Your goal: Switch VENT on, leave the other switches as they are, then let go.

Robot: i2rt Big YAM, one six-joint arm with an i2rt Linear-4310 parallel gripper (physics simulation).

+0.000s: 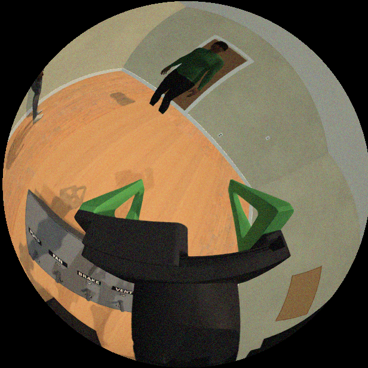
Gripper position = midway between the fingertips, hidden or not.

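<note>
You'd see the gripper [185, 184] here, and there's a grey switch panel [58, 247] as well.
</note>
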